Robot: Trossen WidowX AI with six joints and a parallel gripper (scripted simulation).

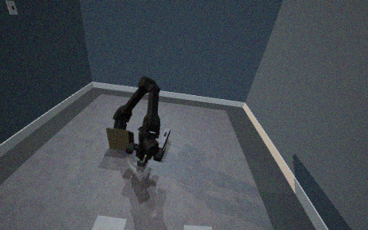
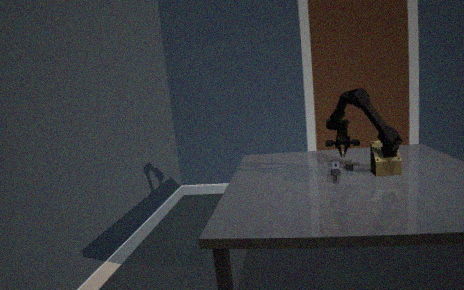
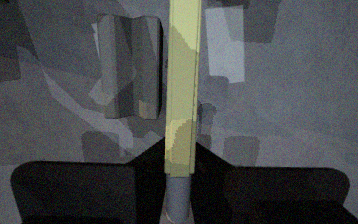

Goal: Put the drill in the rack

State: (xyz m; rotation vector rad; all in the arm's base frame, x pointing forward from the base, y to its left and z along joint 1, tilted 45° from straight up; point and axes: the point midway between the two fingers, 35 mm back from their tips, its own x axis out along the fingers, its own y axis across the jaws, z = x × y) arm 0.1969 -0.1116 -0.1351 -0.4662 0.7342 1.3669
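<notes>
My gripper tip is now 10 mm short of the drill, 40 mm to the right of it and 40 mm below it. Also, from my gripper tip: rack 20 mm behind, 50 mm to the left, 40 mm below.
</notes>
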